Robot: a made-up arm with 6 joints.
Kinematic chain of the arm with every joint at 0, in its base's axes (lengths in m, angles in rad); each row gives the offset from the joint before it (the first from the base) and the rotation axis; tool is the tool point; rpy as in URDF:
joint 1: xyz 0 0 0.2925 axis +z
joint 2: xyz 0 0 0 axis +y
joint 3: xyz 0.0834 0 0.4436 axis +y
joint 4: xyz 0.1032 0 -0.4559 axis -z
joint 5: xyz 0 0 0 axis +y
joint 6: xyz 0.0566 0 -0.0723 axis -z
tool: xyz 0 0 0 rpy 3.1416 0 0
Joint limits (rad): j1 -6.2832..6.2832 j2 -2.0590..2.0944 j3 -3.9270..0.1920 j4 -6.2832..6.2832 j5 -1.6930..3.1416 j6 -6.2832..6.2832
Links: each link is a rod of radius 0.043 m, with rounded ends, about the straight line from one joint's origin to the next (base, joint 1, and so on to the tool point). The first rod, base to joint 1, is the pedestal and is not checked.
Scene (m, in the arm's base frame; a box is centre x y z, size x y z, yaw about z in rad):
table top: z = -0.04
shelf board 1: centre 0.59 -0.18 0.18 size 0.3 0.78 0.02 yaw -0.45
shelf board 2: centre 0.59 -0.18 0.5 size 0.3 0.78 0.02 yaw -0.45
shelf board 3: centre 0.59 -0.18 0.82 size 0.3 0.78 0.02 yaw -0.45
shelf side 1: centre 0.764 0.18 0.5 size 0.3 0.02 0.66 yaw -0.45
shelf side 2: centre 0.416 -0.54 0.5 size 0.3 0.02 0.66 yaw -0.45
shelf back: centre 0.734 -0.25 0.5 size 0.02 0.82 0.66 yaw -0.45
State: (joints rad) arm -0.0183 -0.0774 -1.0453 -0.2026 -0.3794 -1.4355
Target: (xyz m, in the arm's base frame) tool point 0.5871 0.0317 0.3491
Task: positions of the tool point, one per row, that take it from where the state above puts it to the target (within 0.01 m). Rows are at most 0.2 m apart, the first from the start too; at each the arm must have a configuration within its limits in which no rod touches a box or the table.
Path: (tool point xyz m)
1: 0.4836 0.0629 0.6961
2: 0.3841 0.0999 0.6867
3: 0.4323 0.1137 0.5139
4: 0.4164 0.1141 0.3491
5: 0.5051 0.0810 0.3528
6: 0.5871 0.0317 0.3491

